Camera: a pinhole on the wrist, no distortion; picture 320 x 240 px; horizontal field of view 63.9 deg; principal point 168.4 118.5 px. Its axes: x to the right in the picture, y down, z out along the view. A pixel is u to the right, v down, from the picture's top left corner.
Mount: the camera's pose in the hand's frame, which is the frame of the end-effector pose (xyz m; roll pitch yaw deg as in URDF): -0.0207 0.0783 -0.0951 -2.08 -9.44 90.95
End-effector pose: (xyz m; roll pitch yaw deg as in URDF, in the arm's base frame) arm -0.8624 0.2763 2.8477 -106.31 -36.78 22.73
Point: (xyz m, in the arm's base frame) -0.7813 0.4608 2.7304
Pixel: 266 43
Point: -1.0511 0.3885 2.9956
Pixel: outside the picture
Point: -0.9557 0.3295 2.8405
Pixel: 26 161
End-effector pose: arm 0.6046 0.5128 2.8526 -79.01 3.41 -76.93
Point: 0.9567 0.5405 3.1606
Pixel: 58 86
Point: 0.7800 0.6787 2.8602
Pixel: 179 195
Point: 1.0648 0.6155 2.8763
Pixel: 205 99
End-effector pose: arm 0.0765 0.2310 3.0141 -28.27 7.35 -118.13
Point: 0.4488 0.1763 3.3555
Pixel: 252 181
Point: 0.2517 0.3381 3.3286
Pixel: 136 230
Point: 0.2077 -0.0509 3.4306
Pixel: 181 44
